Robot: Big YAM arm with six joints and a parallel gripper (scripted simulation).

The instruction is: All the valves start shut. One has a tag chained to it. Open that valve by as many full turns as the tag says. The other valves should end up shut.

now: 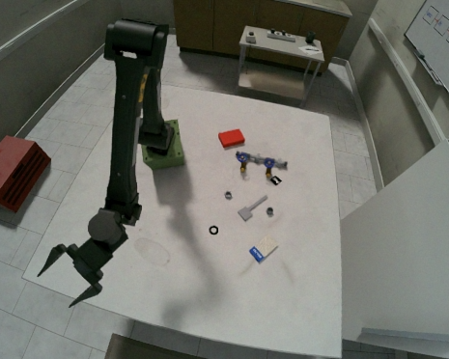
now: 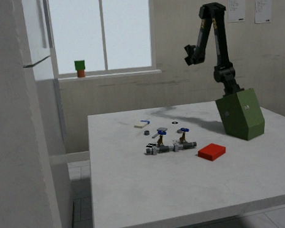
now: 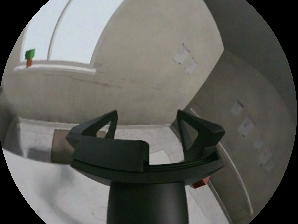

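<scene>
My hand is 65 cm to the right of the small black tag, 54 cm short of it and 39 cm above it. Round my hand: grey paddle-shaped tool 47 cm to the left, 44 cm ahead, 38 cm below; then red block 85 cm to the left, 37 cm below, 29 cm ahead; then blue card 52 cm ahead, 38 cm below, 30 cm to the left.
</scene>
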